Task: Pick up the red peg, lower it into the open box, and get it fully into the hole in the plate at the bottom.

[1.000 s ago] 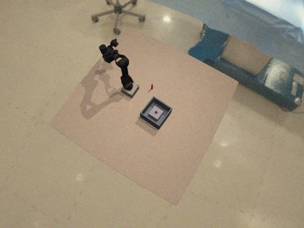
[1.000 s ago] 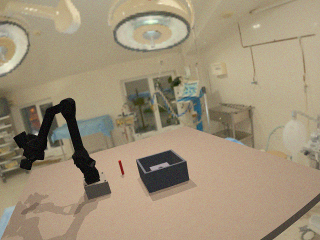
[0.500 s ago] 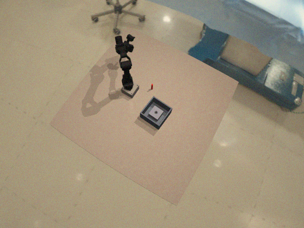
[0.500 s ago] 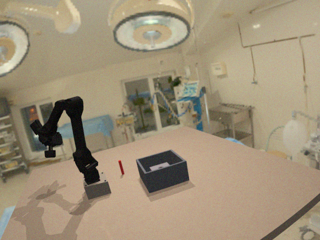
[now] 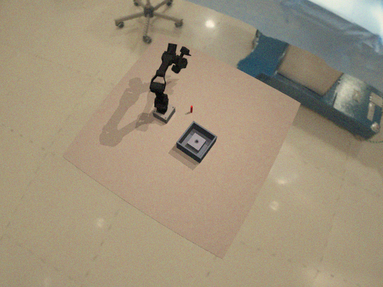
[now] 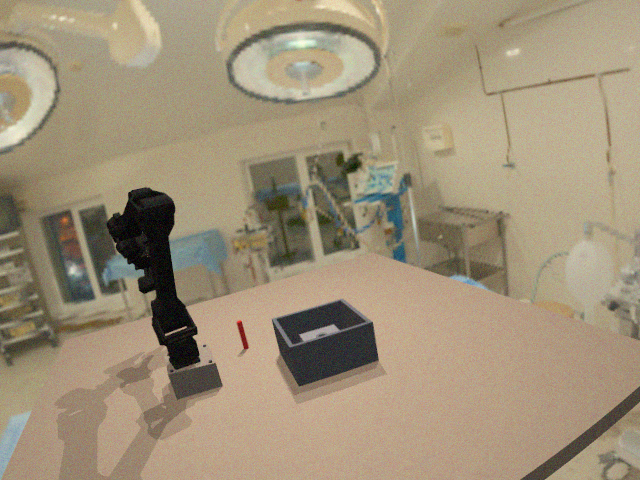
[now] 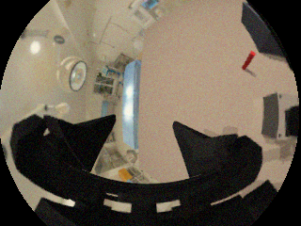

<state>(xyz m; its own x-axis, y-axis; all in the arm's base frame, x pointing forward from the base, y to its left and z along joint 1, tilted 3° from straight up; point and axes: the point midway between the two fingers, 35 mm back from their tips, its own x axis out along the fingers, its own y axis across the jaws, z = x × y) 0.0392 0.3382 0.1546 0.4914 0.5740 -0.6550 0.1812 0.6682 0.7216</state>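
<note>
The red peg is 270 mm to the right of my gripper tip, 170 mm below it and 130 mm ahead of it. From my gripper tip the other things lie so: light grey plate 490 mm to the right, 240 mm ahead, 170 mm below; dark box 490 mm to the right, 240 mm ahead, 190 mm below.
</note>
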